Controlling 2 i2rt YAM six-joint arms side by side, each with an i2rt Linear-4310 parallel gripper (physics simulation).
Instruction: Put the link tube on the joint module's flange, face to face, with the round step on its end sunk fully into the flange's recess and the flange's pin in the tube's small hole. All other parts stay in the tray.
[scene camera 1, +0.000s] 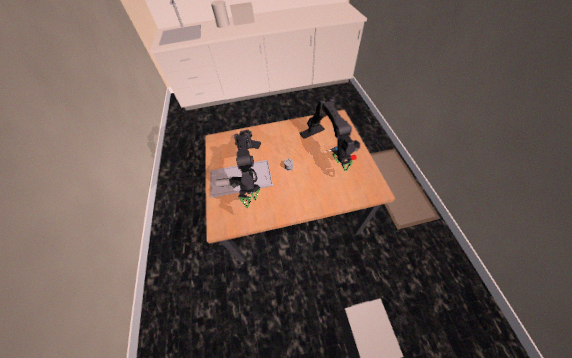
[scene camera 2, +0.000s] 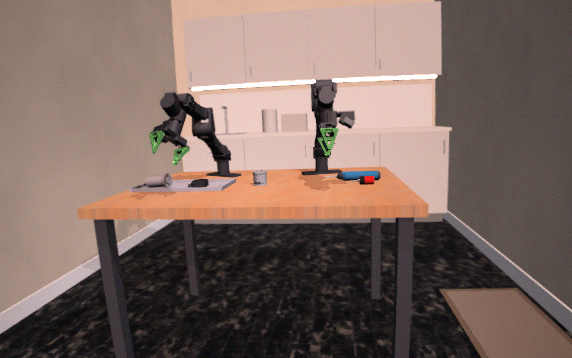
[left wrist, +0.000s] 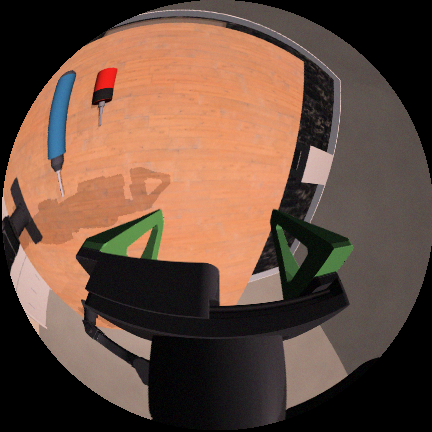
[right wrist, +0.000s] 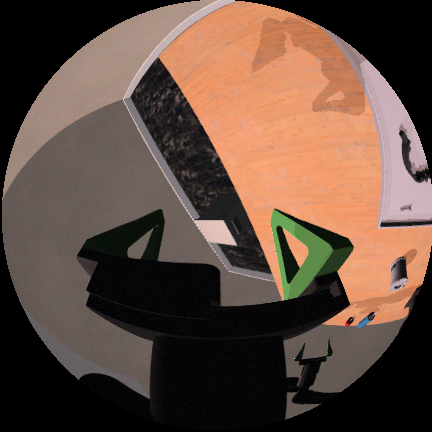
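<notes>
The link tube, a light grey cylinder, lies on its side at the left end of the tray. The joint module, a small grey cylinder, stands upright on the table between the arms; its recess and pin are too small to make out. My right gripper is open and empty, above the table past the tray's near edge. My left gripper is open and empty, high above the table at the picture's right, apart from the module.
A black part lies in the tray. A blue screwdriver and a red one lie near my left arm. A kitchen counter stands behind the table.
</notes>
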